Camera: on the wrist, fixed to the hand. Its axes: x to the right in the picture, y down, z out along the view.
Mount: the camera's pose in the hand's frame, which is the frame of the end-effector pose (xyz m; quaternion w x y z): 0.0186 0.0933 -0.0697 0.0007 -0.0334 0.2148 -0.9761
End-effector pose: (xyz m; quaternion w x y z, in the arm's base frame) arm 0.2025 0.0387 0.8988 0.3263 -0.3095 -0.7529 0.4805
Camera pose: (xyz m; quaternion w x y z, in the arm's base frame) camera 0.2606 0.1219 0.8387 0.6206 0.6206 -0.2486 -0.4098
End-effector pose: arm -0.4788 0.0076 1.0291 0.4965 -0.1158 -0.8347 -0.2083
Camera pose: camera -0.3960 0.0578 1.0964 0.0275 -0.8428 0.0000 0.5375
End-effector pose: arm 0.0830 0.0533 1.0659 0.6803 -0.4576 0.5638 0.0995
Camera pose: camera -0.0185 0.0474 1.0061 0.0388 0.5947 0.3035 0.7434
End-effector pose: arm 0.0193 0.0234 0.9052 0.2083 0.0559 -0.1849 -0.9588
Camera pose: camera 0.0506 -0.0863 0.8754 0.8941 -0.3795 -0.1312 0.1982
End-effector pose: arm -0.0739 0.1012 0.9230 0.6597 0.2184 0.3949 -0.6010
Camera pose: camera -0.0025 0.1598 0.8497 0.6637 0.2782 -0.3752 0.5842
